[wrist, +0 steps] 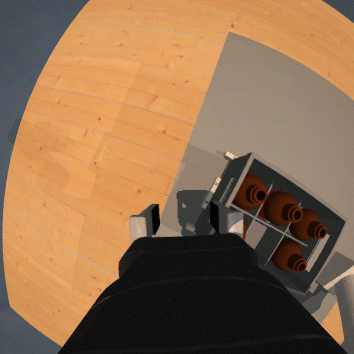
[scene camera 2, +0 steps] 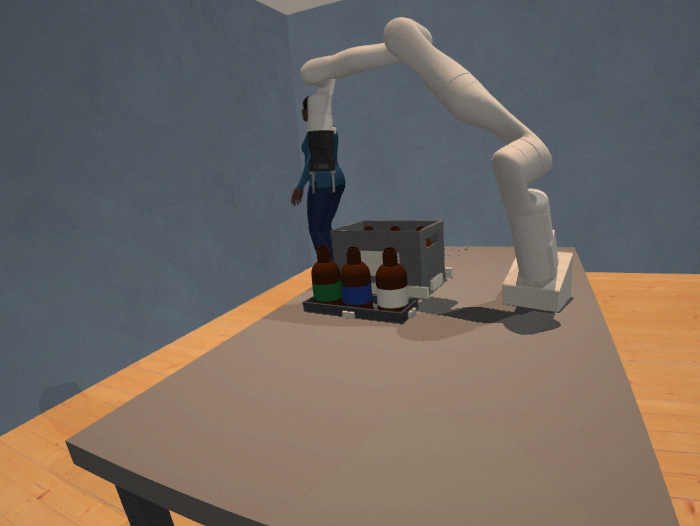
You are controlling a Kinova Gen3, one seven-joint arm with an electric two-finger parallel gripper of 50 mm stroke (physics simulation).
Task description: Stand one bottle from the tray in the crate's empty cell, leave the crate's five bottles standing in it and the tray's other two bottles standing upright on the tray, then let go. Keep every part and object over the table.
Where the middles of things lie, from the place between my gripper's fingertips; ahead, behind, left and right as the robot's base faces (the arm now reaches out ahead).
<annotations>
Right now the blue-labelled bottle (scene camera 2: 355, 275) is 230 mm behind my hand, 200 mm to the left of it and 200 mm below it.
</annotations>
